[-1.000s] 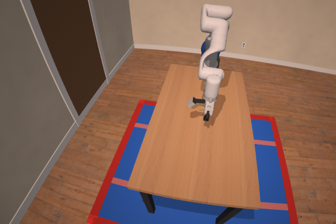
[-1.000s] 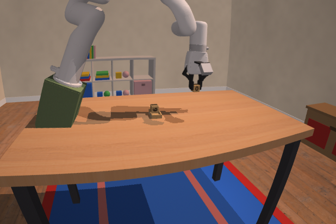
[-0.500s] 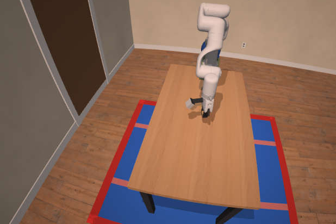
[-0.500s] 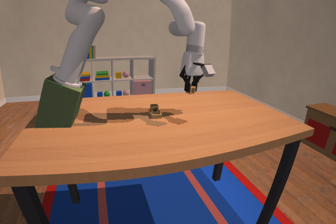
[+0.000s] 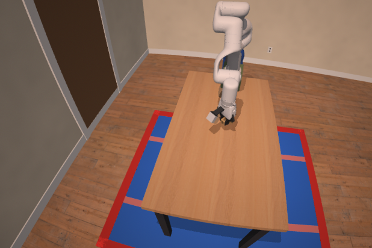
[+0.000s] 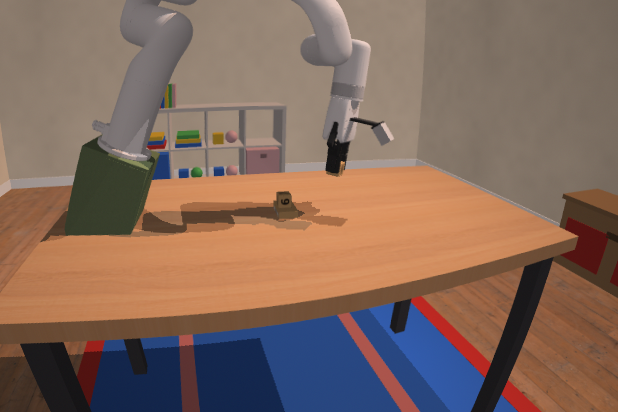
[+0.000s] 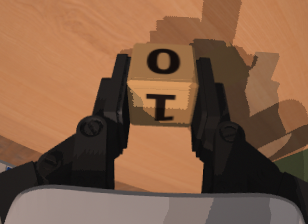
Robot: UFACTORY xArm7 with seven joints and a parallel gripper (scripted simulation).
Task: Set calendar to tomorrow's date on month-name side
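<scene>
Right now my hand is 120 mm past the wooden cube, 100 mm above it and 20 mm to the right of it. Round my hand: wooden digit cube 10 mm below; then low tray 120 mm behind, 110 mm below.
</scene>
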